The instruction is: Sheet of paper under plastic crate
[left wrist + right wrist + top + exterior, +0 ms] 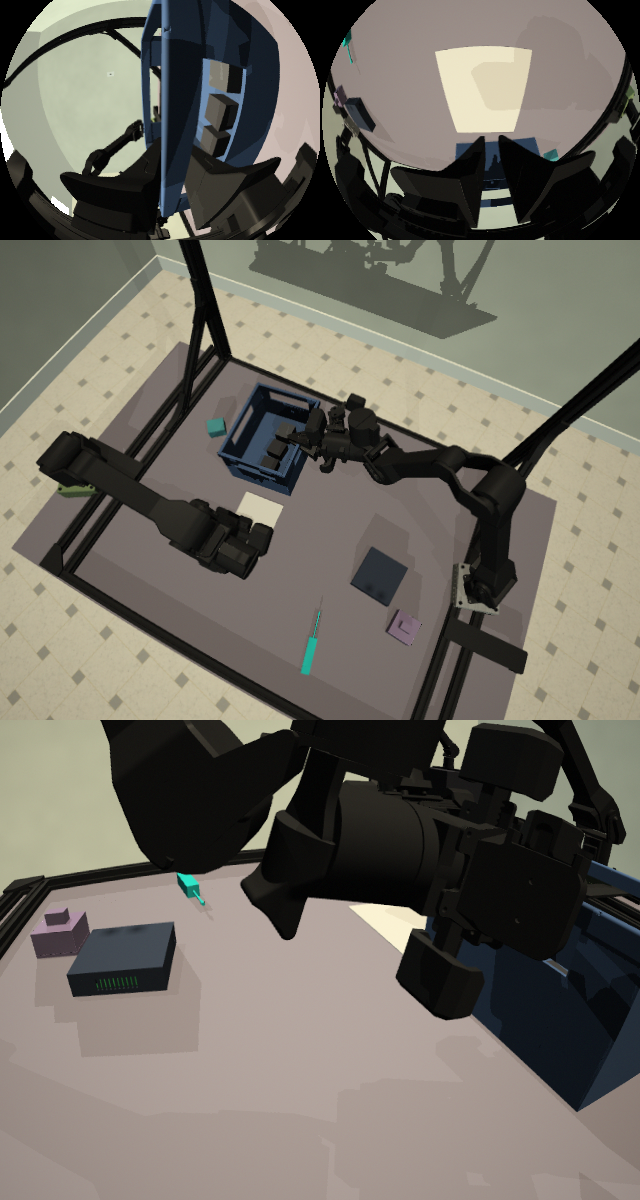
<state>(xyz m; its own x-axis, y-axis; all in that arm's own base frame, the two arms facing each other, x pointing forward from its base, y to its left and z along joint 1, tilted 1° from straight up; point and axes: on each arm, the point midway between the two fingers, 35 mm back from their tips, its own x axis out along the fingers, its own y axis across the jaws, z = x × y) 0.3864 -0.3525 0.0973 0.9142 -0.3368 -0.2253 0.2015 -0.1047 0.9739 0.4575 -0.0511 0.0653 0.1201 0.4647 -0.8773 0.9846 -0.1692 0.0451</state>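
Right now my right hand is 100 mm above the sheet of paper, 30 mm past it and 10 mm to the right of it. From my right hand the other things lie so: blue plastic crate: 240 mm behind, 30 mm below; teal tool: 230 mm to the left, 190 mm ahead, 90 mm below; teal block: 250 mm behind, 180 mm to the right, 90 mm below.
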